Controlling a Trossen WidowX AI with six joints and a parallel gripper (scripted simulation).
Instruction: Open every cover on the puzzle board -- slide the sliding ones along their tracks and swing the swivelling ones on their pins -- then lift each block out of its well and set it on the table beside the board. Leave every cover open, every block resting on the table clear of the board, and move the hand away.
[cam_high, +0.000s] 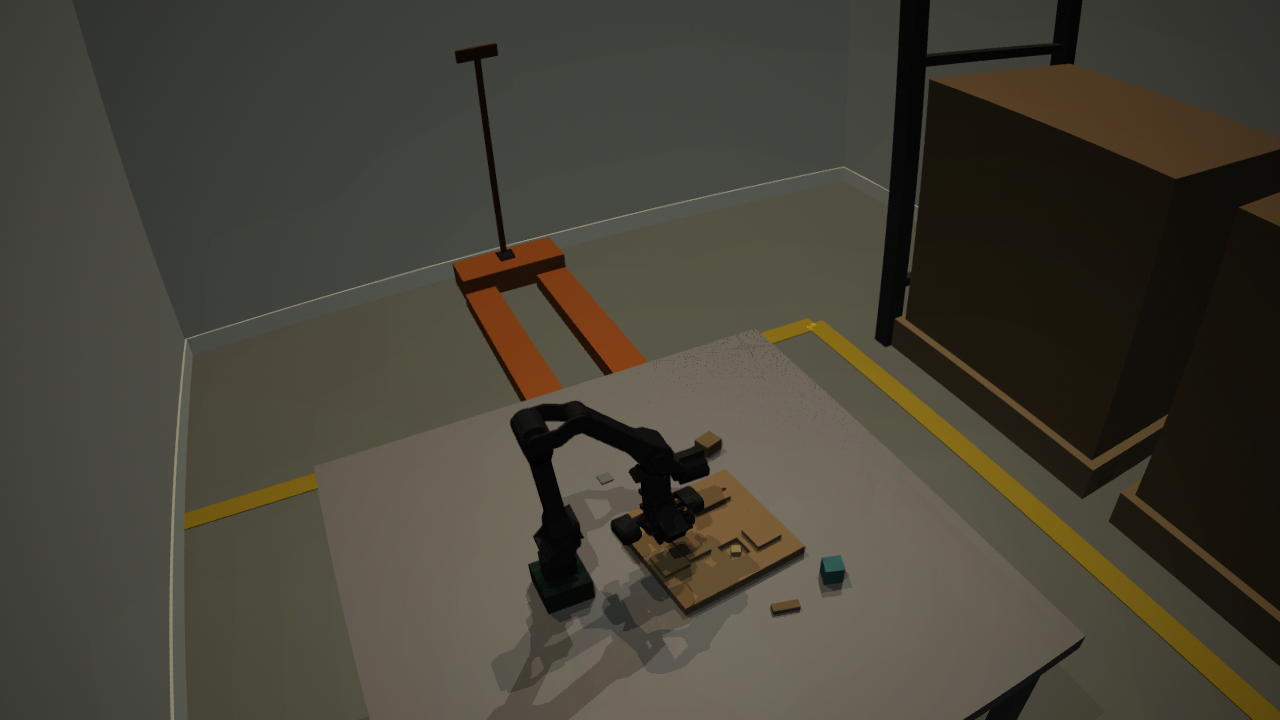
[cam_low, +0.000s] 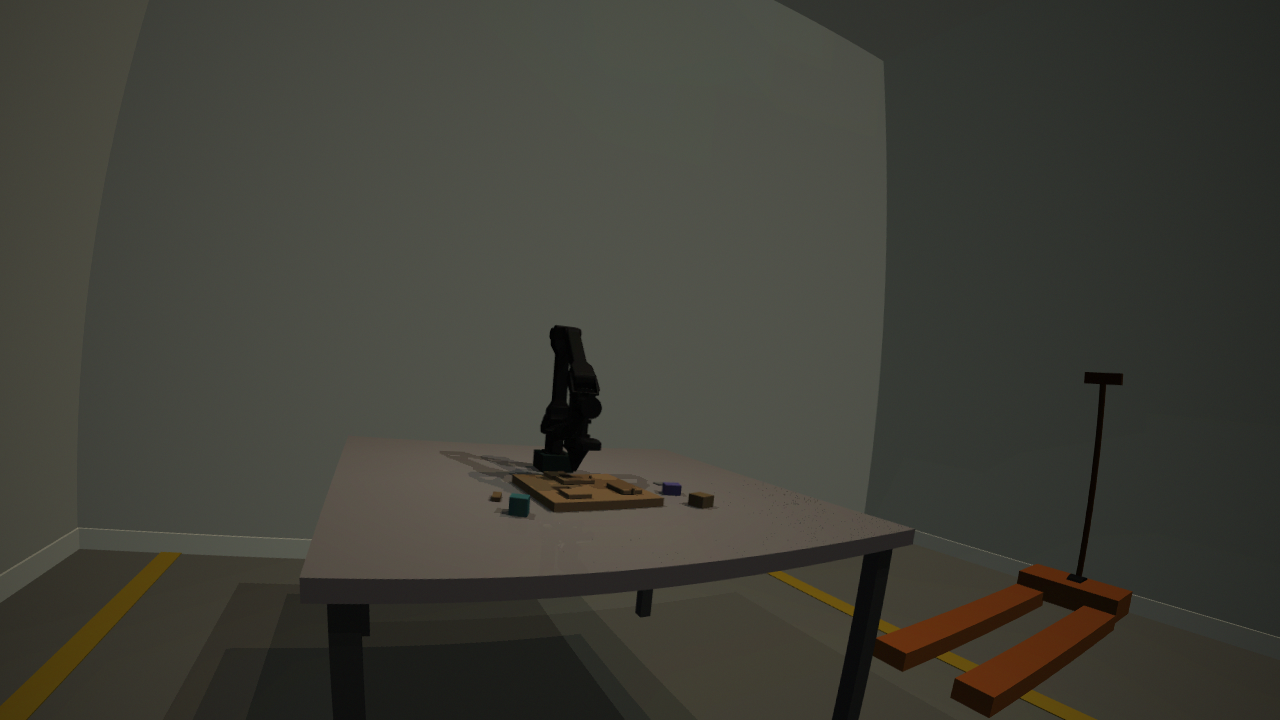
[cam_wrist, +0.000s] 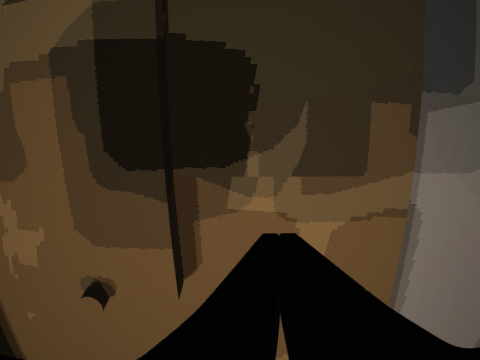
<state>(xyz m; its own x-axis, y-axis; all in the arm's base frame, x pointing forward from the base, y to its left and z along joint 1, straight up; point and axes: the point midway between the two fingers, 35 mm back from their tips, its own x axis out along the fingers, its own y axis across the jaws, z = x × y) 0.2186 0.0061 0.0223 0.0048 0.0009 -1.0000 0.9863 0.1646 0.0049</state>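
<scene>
The wooden puzzle board is 10 cm ahead of my gripper tip, 2 cm to the left of it and 2 cm below it. The rest, counted from my gripper tip: purple block (26 cm to the left, 10 cm ahead, 3 cm below); then grey tile (28 cm to the left, 4 cm below, 3 cm behind); then small flat brown piece (24 cm to the right, 17 cm ahead, 4 cm below).
</scene>
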